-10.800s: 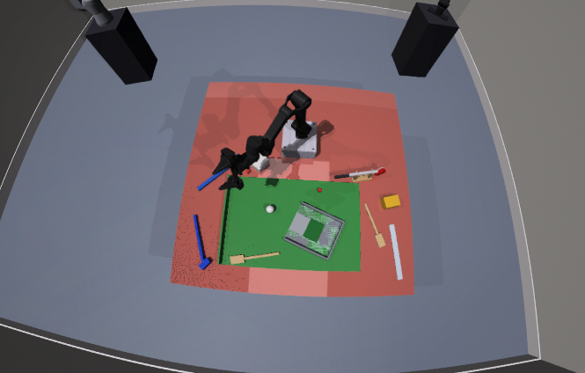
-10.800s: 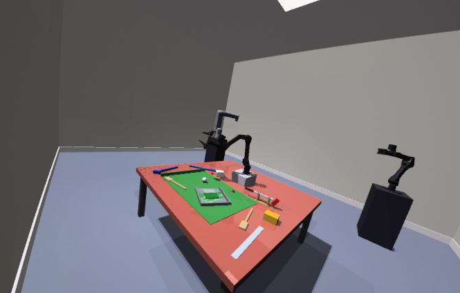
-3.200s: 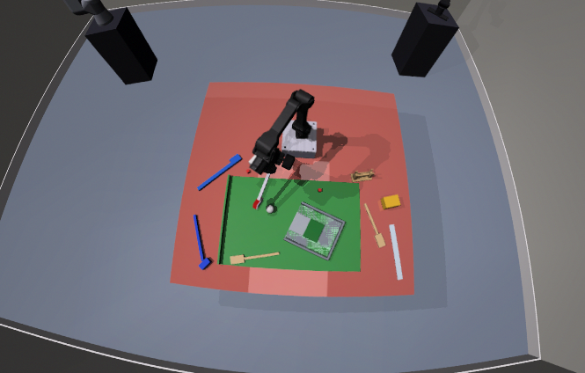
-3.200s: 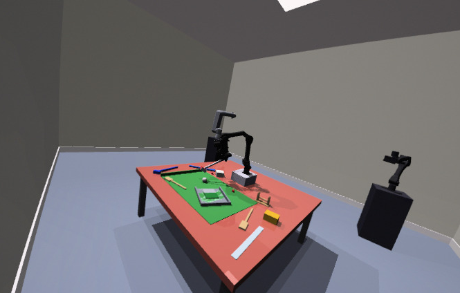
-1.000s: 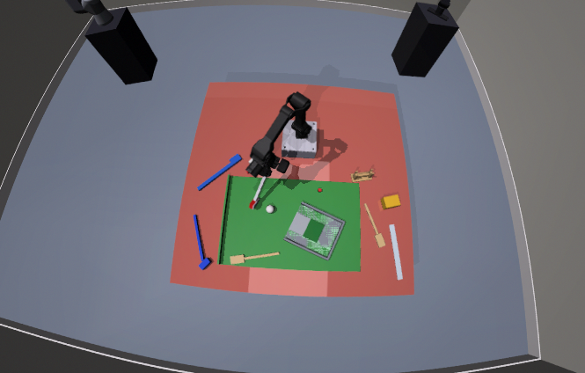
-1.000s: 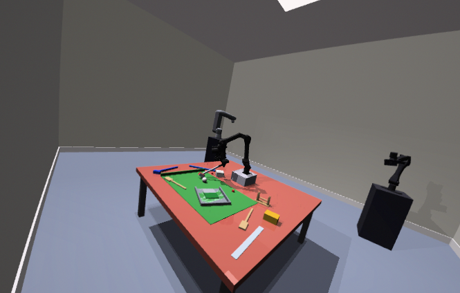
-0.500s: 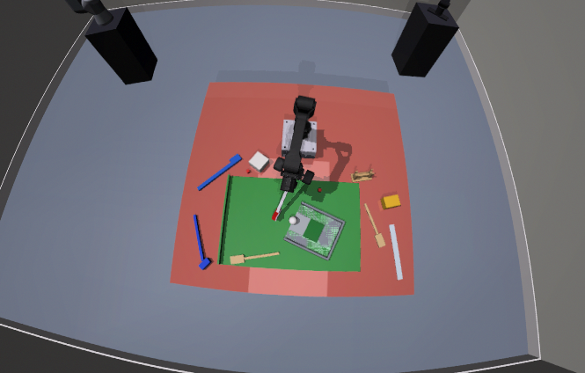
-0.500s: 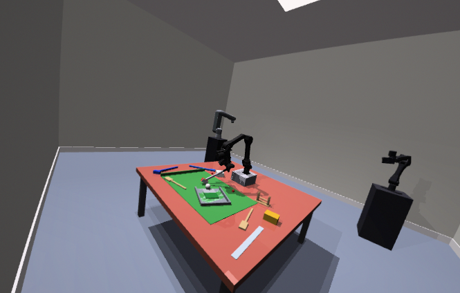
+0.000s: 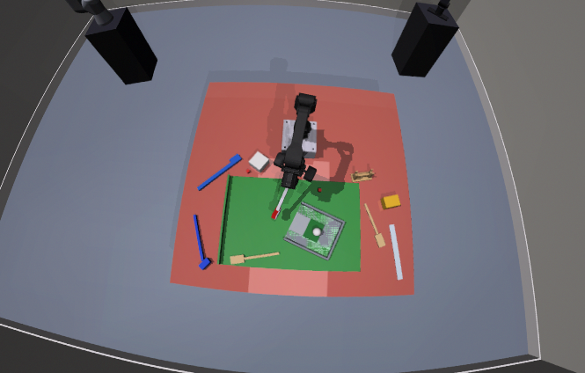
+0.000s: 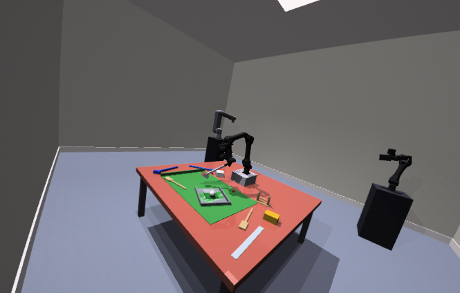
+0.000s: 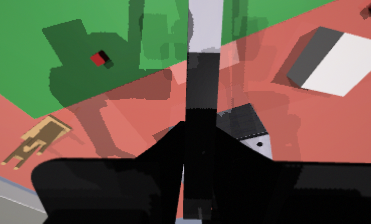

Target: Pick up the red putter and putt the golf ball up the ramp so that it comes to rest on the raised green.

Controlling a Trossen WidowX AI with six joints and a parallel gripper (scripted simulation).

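The red putter lies 100 mm ahead of my gripper tip, 50 mm to the right of it and 30 mm below it. From my gripper tip the other things lie so: green mat (220 mm ahead, 30 mm to the right, 180 mm below); then white golf ball (280 mm ahead, 90 mm to the left, 150 mm below); then white block (120 mm behind, 190 mm to the right, 160 mm below).
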